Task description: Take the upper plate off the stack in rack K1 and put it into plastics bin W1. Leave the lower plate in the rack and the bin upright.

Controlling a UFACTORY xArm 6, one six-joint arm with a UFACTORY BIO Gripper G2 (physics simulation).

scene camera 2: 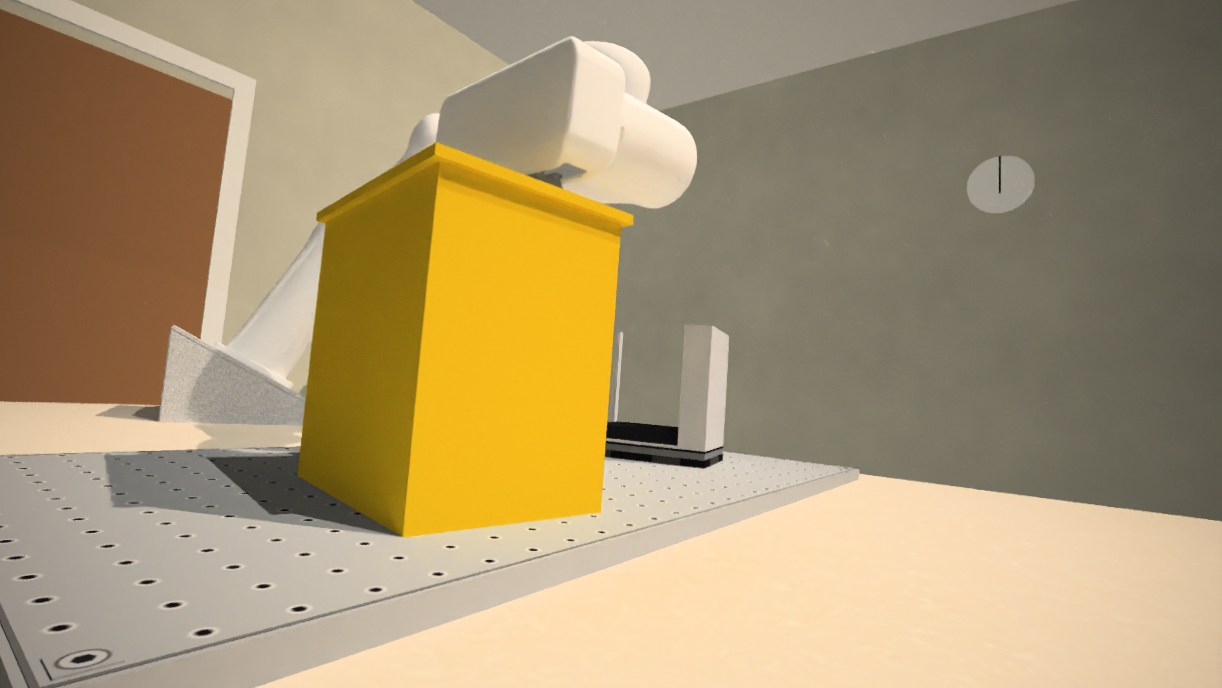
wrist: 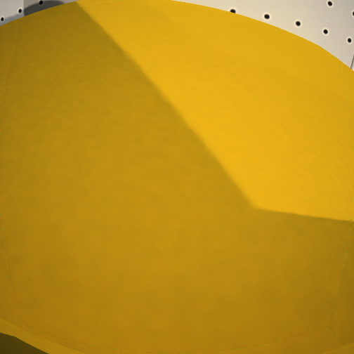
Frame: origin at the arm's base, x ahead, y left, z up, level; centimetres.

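Seen in the pictures: arm's base, link origin: [scene camera 2: 252, 369].
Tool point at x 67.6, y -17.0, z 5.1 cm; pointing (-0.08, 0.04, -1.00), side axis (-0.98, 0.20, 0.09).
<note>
Offsets run from my tool point to a thing's top centre. Level surfaces: height alone.
The tall yellow plastics bin W1 @(dx +0.0, dy -0.5, dz +6.5 cm) [scene camera 2: 513, 358] [wrist: 150, 225] stands upright on the perforated board in the scene view. Its inner walls fill most of the wrist view. My gripper is lowered into the bin's mouth, and a small dark part of it shows at the rim in the scene view. The fingers are open with no plate between them; their tips are hidden by the bin. No plate shows in either view, and the bin's floor is hidden. Behind the bin, a black base with a pale upright post @(dx -4.2, dy +31.9, dz +3.0 cm) [scene camera 2: 702, 388] is partly hidden; I cannot tell if it is rack K1.
The white arm [scene camera 2: 521, 106] reaches over the bin's rim from behind, from a speckled grey wedge base [scene camera 2: 213, 384] at the left. The grey perforated board [scene camera 2: 461, 589] [wrist: 310, 10] lies on the pale table @(dz -12.8 cm) [scene camera 2: 897, 589]. A round wall clock [scene camera 2: 1017, 183] hangs at the right.
</note>
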